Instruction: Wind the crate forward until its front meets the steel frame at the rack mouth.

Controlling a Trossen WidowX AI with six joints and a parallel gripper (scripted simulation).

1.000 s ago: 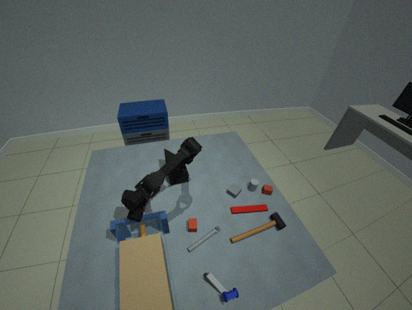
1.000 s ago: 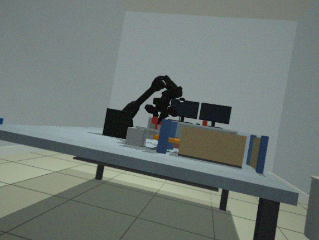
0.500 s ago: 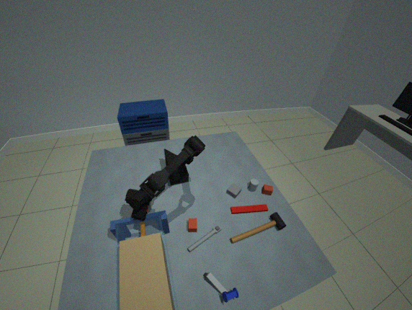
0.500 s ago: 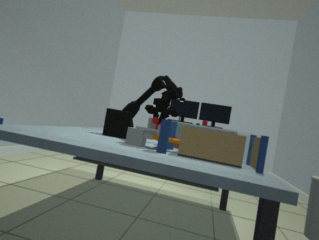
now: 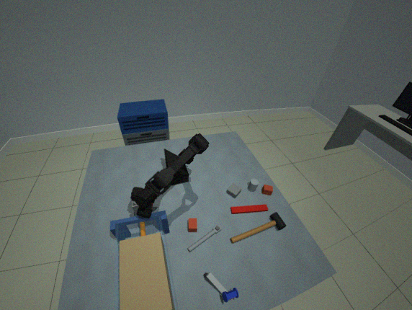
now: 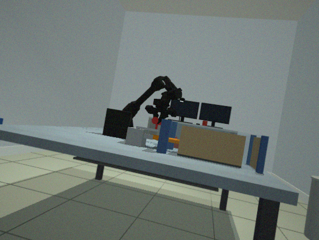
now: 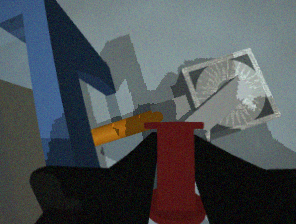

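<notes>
My gripper tip is 3 cm past the red-knobbed winch handle and 3 cm above it. Also, from my gripper tip: grey winch 10 cm below, 10 cm behind, 3 cm to the right; clear-panelled cubby 32 cm ahead, 3 cm to the right, 2 cm below; red knob 2 cm to the left, 1 cm ahead.
</notes>
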